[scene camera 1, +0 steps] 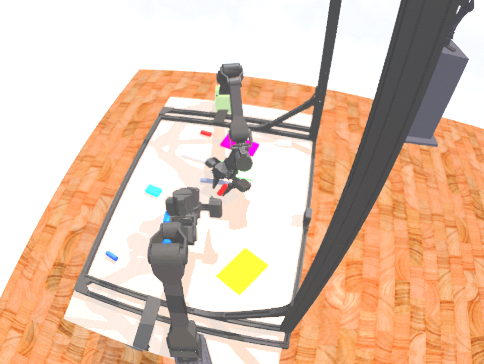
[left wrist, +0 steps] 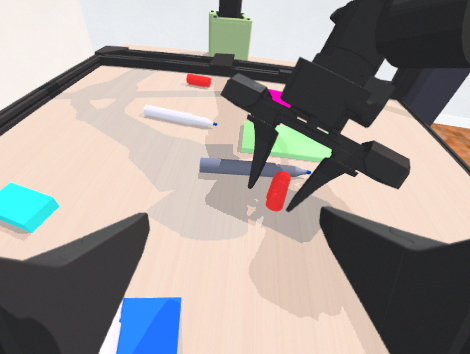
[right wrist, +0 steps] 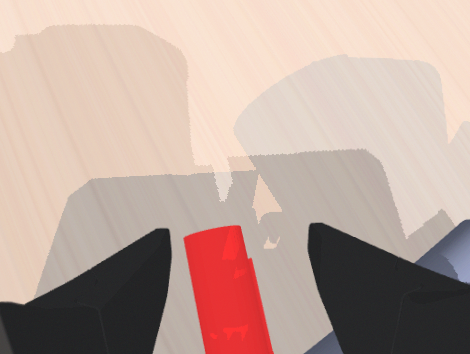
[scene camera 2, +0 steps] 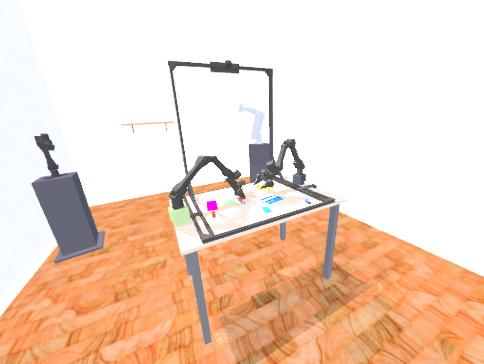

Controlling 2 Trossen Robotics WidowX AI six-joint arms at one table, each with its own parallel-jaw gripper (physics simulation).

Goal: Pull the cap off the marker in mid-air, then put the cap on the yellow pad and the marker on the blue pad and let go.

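Places are measured from the left arm's base along level axes (x up, y ahead, z left), in millimetres.
Pixels of known places: left gripper, fingertip midpoint: (scene camera 1: 199,196) (left wrist: 235,218) (scene camera 2: 257,186); right gripper, fingertip midpoint: (scene camera 1: 218,192) (left wrist: 268,199) (right wrist: 239,239) (scene camera 2: 244,198); left arm's base, origin of the base link: (scene camera 1: 189,351) (scene camera 2: 299,174); right arm's base, origin of the base link: (scene camera 1: 225,90) (left wrist: 229,15) (scene camera 2: 177,207).
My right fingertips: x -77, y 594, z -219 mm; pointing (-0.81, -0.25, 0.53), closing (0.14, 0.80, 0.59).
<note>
Ahead of a thing's pixels: the offset from my right fingertips to its top centre.
A red cap @[dx +8, dy +10, dz -19 mm] (scene camera 1: 222,190) (left wrist: 278,191) (right wrist: 225,290) is between the spread fingers of my right gripper (scene camera 1: 220,189) (scene camera 2: 243,196) (left wrist: 268,199) (right wrist: 239,239), with gaps on both sides; the gripper is open. Beside it lies a grey-blue marker @[dx +8, dy +50, dz -12 mm] (scene camera 1: 206,180) (left wrist: 235,167) (right wrist: 447,247) with its blue tip bare. A white marker @[dx +5, dy +201, dz +51 mm] (scene camera 1: 192,158) (left wrist: 175,115) lies farther back in the left wrist view. My left gripper (left wrist: 235,218) is open and empty above the table. The blue pad @[dx -11, dy -114, dz +186 mm] (scene camera 2: 274,200) (left wrist: 150,330) is partly hidden, with something white at its left edge. The yellow pad @[dx -11, dy -333, dz -6 mm] (scene camera 1: 242,271) (scene camera 2: 265,187) lies flat.
A second red cap @[dx +10, dy +333, dz -17 mm] (scene camera 1: 206,133) (left wrist: 199,80), a blue cap @[dx +10, dy -184, dz +444 mm] (scene camera 1: 111,256) and a cyan block @[dx +4, dy +75, dz +247 mm] (scene camera 1: 153,190) (left wrist: 25,206) lie apart. A green pad @[dx -3, dy +95, dz -95 mm] (left wrist: 300,144) and a magenta pad @[dx -3, dy +229, dz -145 mm] (scene camera 2: 212,205) lie near my right arm. A dark frame (left wrist: 50,87) borders the work area.
</note>
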